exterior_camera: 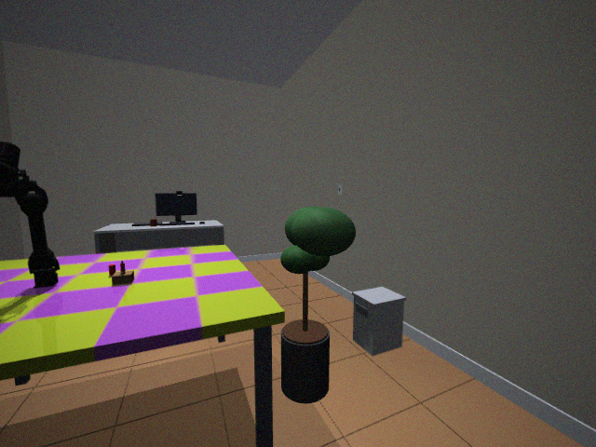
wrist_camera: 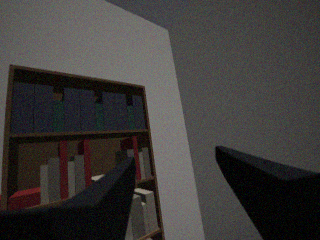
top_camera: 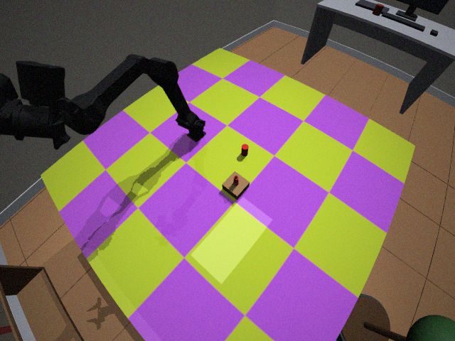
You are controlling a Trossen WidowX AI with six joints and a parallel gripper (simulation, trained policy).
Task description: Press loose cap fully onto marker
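The red cap lies 260 mm ahead of my gripper tip, 550 mm to the left of it and 500 mm below it. Round my gripper tip: brown holder block: 330 mm ahead, 410 mm to the left, 510 mm below.
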